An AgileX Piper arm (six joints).
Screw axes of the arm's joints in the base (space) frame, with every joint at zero. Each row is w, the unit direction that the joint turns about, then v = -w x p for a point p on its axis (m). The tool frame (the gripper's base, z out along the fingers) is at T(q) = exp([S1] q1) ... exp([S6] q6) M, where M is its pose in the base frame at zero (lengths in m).
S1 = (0, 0, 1, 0.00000, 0.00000, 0.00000)
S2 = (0, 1, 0, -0.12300, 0.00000, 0.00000)
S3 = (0, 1, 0, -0.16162, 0.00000, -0.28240)
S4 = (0.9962, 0, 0.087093, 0.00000, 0.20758, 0.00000)
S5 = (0, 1, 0, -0.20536, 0.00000, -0.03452)
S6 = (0.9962, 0, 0.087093, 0.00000, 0.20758, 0.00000)
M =
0.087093 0 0.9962 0.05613
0 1 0 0.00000
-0.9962 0 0.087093 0.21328
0 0 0 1
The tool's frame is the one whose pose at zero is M.
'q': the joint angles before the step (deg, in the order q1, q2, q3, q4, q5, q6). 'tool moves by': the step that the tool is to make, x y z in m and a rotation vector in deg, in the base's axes. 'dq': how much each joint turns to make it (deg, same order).
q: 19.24 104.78 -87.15 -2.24 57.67 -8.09
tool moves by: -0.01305 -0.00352 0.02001 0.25 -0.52 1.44
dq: 0.02 -3.41 0.28 0.69 2.51 -1.74
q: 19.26 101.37 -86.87 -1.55 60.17 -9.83
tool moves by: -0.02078 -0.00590 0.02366 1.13 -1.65 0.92
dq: 0.00 -5.28 1.84 0.96 1.49 -1.16
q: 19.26 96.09 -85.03 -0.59 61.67 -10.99
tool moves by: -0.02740 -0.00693 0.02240 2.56 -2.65 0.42
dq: 0.00 -6.72 3.51 1.80 -0.13 -0.62
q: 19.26 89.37 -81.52 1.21 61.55 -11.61
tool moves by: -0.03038 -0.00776 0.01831 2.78 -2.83 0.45
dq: 0.00 -7.14 4.08 1.96 -0.52 -0.58
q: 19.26 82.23 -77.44 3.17 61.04 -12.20
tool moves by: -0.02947 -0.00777 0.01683 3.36 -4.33 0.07
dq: -0.01 -7.18 3.84 1.83 -1.86 -0.17
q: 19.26 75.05 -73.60 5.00 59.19 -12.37
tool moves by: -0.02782 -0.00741 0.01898 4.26 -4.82 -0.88
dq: -0.01 -6.69 2.29 1.75 -1.66 1.11
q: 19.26 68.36 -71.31 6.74 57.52 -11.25
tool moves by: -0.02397 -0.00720 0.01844 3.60 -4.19 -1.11
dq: 0.00 -5.37 0.61 0.89 -0.57 1.65
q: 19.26 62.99 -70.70 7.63 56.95 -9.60
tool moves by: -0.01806 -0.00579 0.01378 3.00 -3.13 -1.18
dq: -0.01 -3.82 0.03 0.43 -0.37 1.85
